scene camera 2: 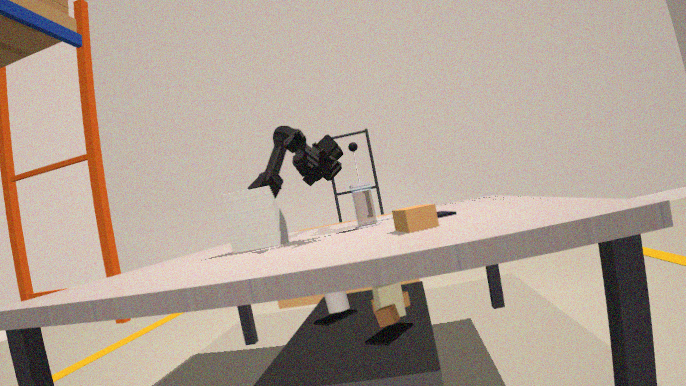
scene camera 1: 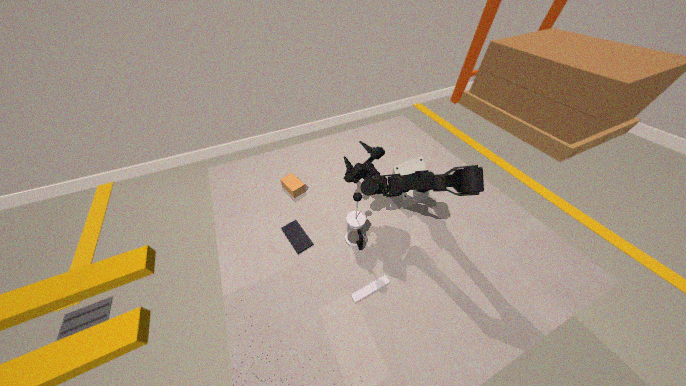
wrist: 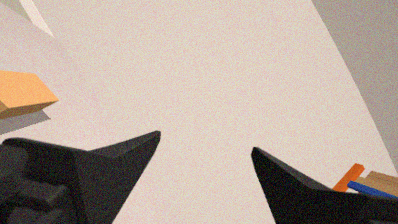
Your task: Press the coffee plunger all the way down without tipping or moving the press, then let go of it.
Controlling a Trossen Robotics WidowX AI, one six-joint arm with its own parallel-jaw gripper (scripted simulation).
My gripper [scene camera 2: 309, 141] is open, with nothing in its grasp. Also in view: a coffee press [scene camera 2: 362, 196] and an orange block [scene camera 2: 421, 217].
My gripper shows as well in scene camera 1 [scene camera 1: 351, 149] and in the wrist view [wrist: 206, 143]. The wrist view does not show the coffee press: it is out of frame.
